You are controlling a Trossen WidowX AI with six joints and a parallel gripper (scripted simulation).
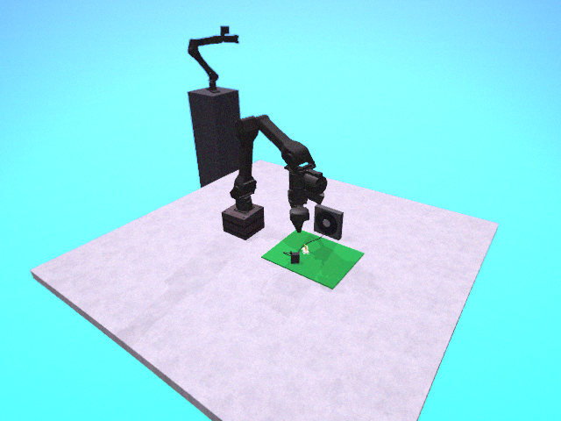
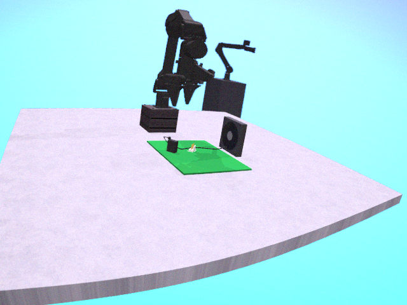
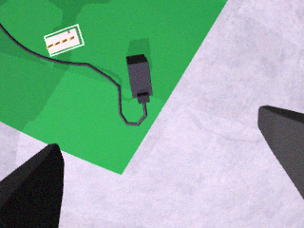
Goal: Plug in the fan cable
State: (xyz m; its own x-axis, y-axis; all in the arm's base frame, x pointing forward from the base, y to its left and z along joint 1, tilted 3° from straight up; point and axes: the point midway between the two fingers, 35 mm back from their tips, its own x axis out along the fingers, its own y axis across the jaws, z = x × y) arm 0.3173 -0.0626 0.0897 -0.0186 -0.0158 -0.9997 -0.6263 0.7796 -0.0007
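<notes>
The dark fan plug is 140 mm below my gripper tip, 10 mm to the right of it and 10 mm behind it. The rest, counted from my gripper tip: green board: 170 mm below, 70 mm to the left, 20 mm ahead; black fan: 220 mm to the left, 100 mm below, 10 mm behind; white four-pin fan header: 160 mm below, 70 mm to the left, 20 mm behind.
</notes>
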